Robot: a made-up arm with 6 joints.
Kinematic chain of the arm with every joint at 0, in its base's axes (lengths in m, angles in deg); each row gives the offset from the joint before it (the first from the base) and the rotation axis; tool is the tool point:
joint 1: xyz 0 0 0.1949 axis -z
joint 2: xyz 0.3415 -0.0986 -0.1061 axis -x
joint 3: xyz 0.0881 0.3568 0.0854 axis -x
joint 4: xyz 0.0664 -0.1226 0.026 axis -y
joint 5: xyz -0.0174 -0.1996 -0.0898 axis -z
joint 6: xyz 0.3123 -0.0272 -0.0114 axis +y
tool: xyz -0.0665 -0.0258 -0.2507
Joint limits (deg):
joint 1: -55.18..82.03
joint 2: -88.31..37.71
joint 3: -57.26..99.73
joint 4: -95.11..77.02
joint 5: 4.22..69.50
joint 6: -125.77..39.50
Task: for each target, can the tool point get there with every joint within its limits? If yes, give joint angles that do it. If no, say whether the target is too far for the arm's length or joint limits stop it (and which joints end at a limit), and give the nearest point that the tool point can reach.
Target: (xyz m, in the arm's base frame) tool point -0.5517 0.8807 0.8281
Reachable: no: joint limits stop it (at a limit: joint 1, joint 3, joint 4, joint 6) | nearest point -0.3646 0.9065 0.7307 | short by 0.213 m
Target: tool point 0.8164 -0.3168 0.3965
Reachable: yes | joints -1.33 0.40 38.43 34.11 52.27 -15.53
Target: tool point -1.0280 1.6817 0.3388
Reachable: no: too far | nearest point -0.4599 1.1386 0.2380 | short by 0.792 m
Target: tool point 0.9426 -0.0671 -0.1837
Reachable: yes | joints -7.21 -31.25 -10.32 16.15 31.09 -53.09
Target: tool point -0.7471 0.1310 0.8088
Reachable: no: joint limits stop it (at a limit: joint 1, joint 3, joint 4, joint 5) | nearest point -0.6522 -0.2279 0.7576 | short by 0.375 m
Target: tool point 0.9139 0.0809 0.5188
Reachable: yes | joints -11.52 15.33 46.76 34.11 32.71 -26.72
